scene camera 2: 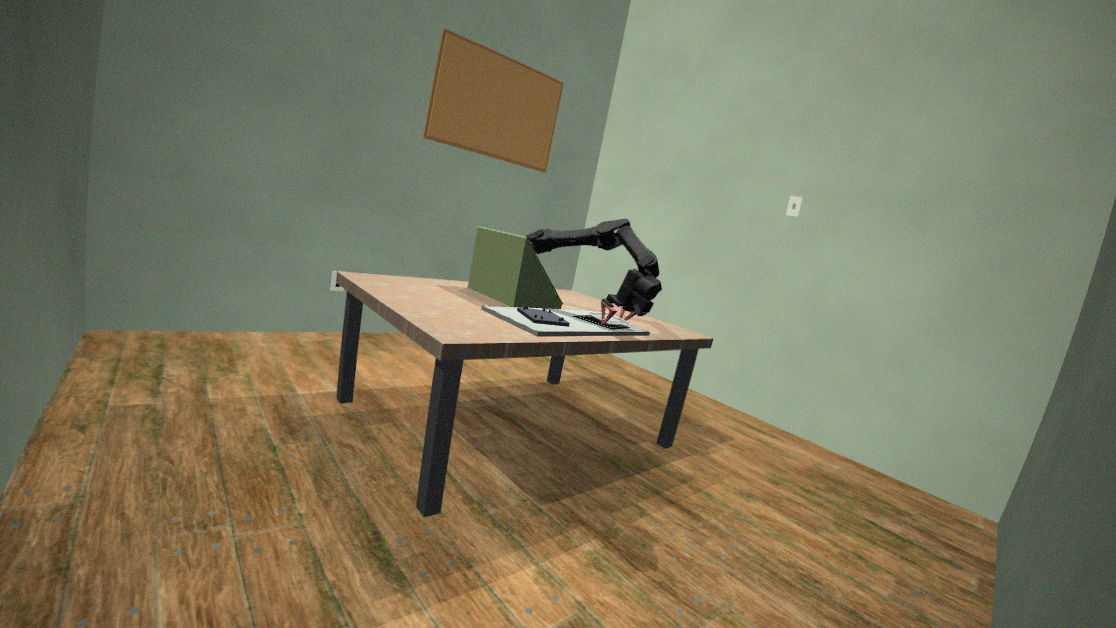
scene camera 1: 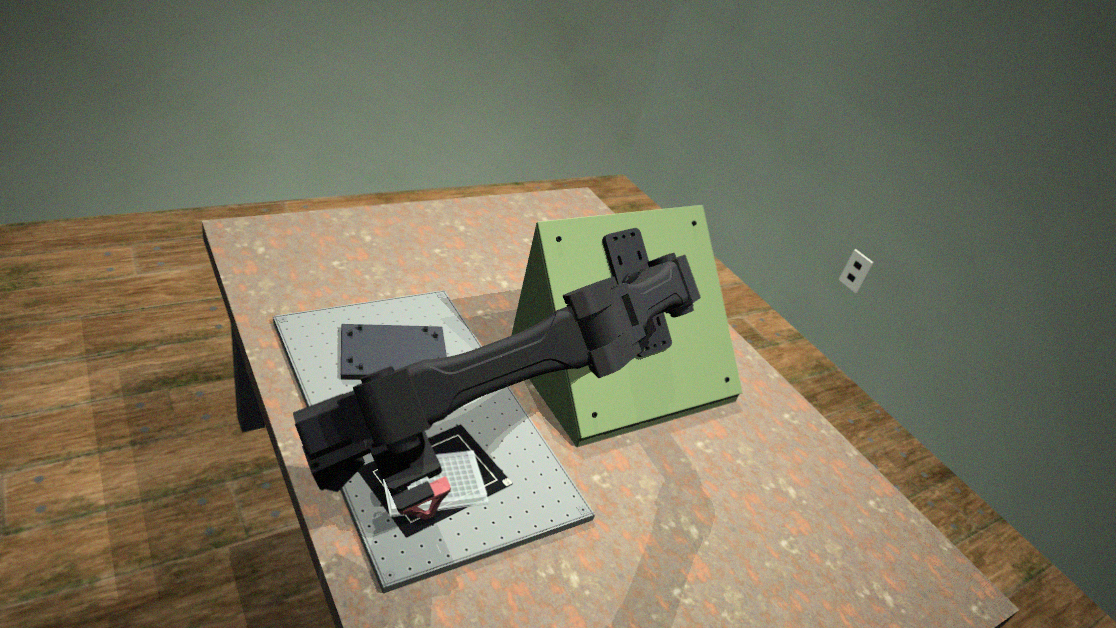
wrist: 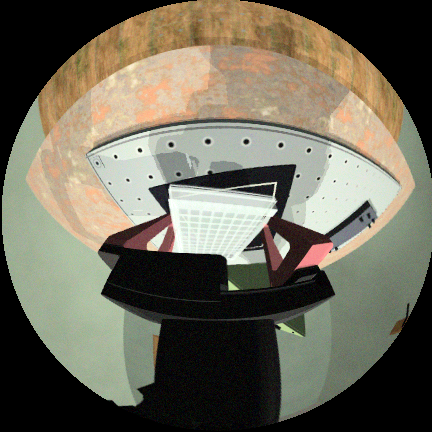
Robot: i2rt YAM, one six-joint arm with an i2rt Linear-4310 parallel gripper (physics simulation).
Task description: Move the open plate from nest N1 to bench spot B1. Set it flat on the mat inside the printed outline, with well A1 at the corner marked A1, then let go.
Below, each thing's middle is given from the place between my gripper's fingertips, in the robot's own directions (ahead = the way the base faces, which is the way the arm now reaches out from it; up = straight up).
Right now my hand is 20 mm past the white well plate [scene camera 1: 461,469], 10 mm to the right of it and 10 mm below it. Round my hand: black pad with white outline [scene camera 1: 457,439] 30 mm behind, 10 mm to the right.
